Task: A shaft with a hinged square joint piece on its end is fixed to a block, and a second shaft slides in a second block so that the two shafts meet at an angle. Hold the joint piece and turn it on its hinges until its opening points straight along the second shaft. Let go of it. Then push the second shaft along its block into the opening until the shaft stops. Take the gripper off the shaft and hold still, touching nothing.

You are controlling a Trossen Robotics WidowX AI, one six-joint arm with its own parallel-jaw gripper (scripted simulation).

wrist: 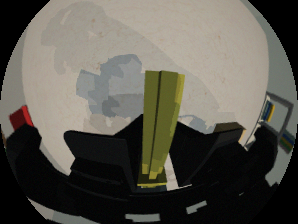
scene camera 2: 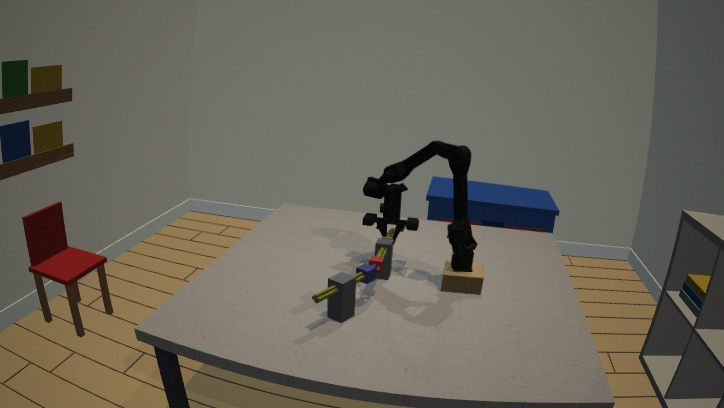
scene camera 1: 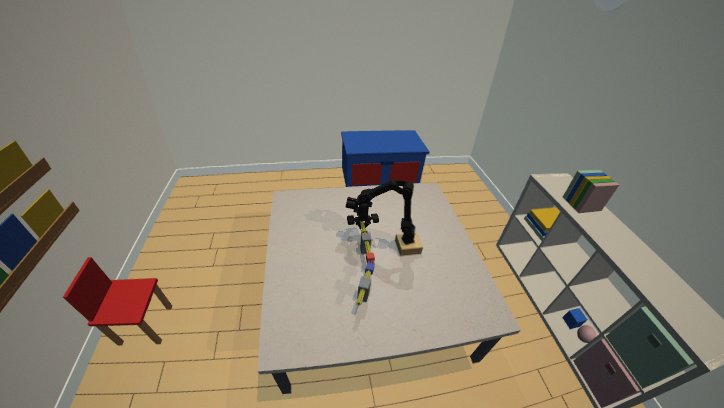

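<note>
Gripper visible, wrist view included. Yellow shaft visible.
</note>
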